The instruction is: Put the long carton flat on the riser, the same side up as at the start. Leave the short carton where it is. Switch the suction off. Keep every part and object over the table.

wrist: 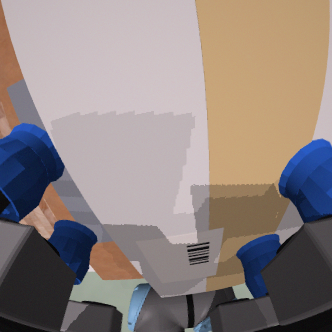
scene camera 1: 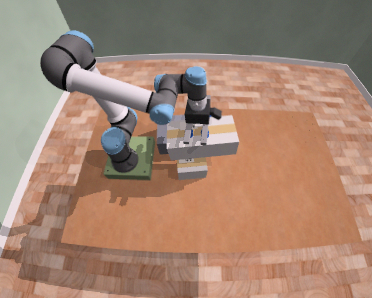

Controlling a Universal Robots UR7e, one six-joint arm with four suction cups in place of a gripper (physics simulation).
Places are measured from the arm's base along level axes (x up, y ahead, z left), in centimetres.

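Pixels of known places: end effector, tool point: (wrist: 165,206) (scene camera 1: 199,125); arm's base, origin of the base link: (scene camera 1: 125,160).
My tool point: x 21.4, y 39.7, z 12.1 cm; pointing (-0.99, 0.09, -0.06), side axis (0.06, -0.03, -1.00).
For each thing: its middle in the pictures, then the offset to it from my tool point. Level surfaces: height alone.
- long carton, body centre: (wrist: 220,153) (scene camera 1: 201,137) dx -3.4, dy +1.7, dz -4.5 cm
- grey riser, body centre: (wrist: 105,158) (scene camera 1: 188,133) dx -22.0, dy -6.3, dz +10.5 cm
- short carton, body centre: (scene camera 1: 191,166) dx -22.8, dy -2.1, dz -11.0 cm
- brown table top, its level: dx -28.0 cm
The long carton (scene camera 1: 223,148) (wrist: 125,75), white with a tan tape band and a barcode label, is level, tape side up, over the grey riser (scene camera 1: 161,138) (wrist: 19,102). It hides most of the riser; a strip shows at its left in both views. A gap between them cannot be made out. My gripper (scene camera 1: 199,137) (wrist: 167,210), four blue suction cups, is on the long carton's top and holds it. The short carton (scene camera 1: 192,173), white with a tan band, lies on the table in front of the riser, partly hidden under the long carton's front edge.
My arm's green base plate (scene camera 1: 142,157) is left of the short carton. The brown table top (scene camera 1: 270,200) extends right and to the front, with wood-patterned floor around it. A pale green wall stands at the left, a darker one behind.
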